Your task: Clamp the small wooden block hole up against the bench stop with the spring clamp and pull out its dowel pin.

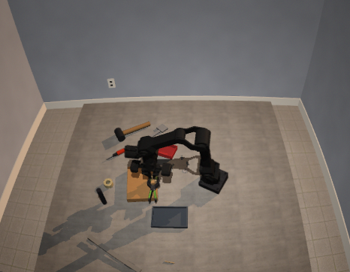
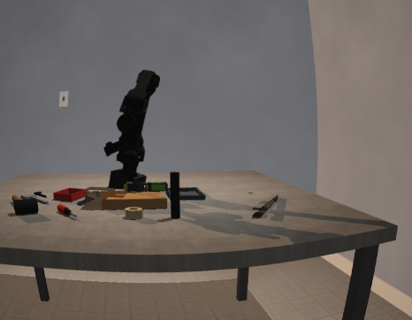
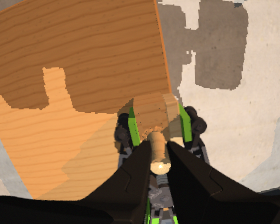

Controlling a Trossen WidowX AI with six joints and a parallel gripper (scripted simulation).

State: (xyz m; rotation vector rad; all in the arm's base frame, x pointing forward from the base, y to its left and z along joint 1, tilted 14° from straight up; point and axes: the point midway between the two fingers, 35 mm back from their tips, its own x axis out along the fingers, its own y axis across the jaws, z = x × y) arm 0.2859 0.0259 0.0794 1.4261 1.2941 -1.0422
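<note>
The dowel pin is 4 cm below my hand. Also, from my hand: wooden board: 6 cm ahead, 1 cm to the left, 8 cm below; bench stop: 1 cm behind, 1 cm to the right, 6 cm below; small wooden block: 6 cm below.
</note>
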